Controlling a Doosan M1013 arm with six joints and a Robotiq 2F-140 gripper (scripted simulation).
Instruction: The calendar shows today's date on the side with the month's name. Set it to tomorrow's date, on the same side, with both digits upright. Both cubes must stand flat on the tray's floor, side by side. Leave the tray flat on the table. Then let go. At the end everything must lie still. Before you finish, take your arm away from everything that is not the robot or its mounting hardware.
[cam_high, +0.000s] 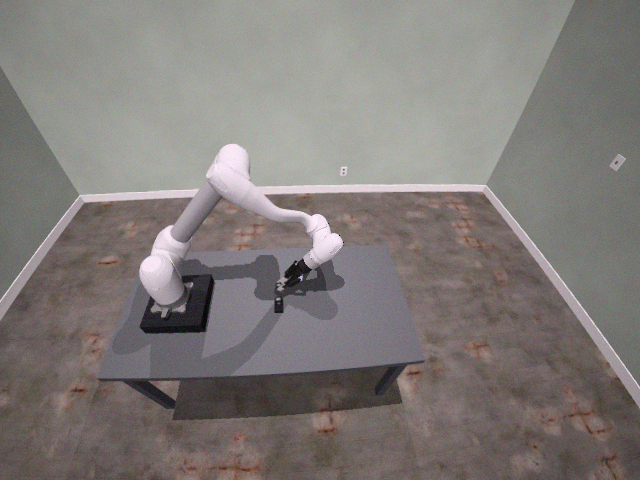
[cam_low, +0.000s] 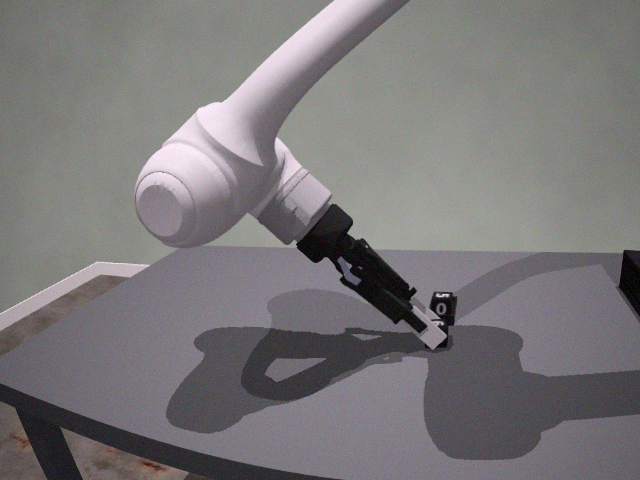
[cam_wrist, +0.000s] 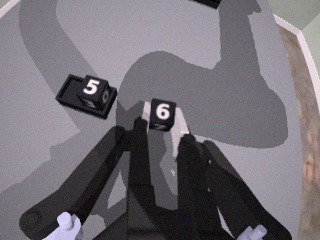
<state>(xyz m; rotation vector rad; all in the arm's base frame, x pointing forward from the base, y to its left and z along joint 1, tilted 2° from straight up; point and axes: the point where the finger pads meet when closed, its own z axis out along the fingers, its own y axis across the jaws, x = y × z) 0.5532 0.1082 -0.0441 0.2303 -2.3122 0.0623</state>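
The black number cube lies 2 cm behind my hand and 2 cm below it. Round my hand: tray 2 cm behind, 11 cm to the right, 3 cm below.
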